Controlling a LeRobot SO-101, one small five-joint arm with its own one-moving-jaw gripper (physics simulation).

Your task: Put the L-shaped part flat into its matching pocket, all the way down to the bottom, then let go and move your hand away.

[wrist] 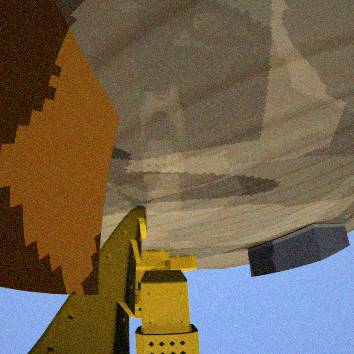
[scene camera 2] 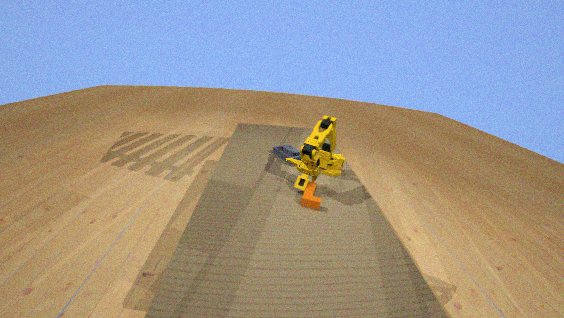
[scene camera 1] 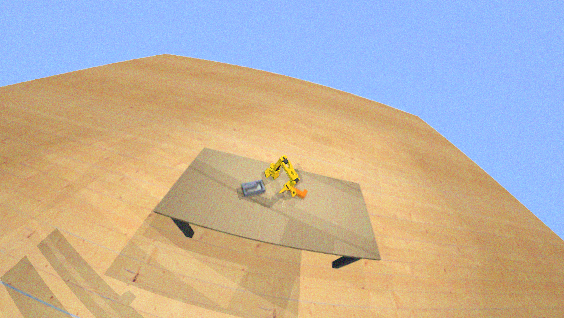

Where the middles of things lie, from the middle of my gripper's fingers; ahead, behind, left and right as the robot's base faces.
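The orange L-shaped part (wrist: 65, 125) is sitting 60 mm below my hand, and it's 30 mm behind it and 100 mm to the left of it.
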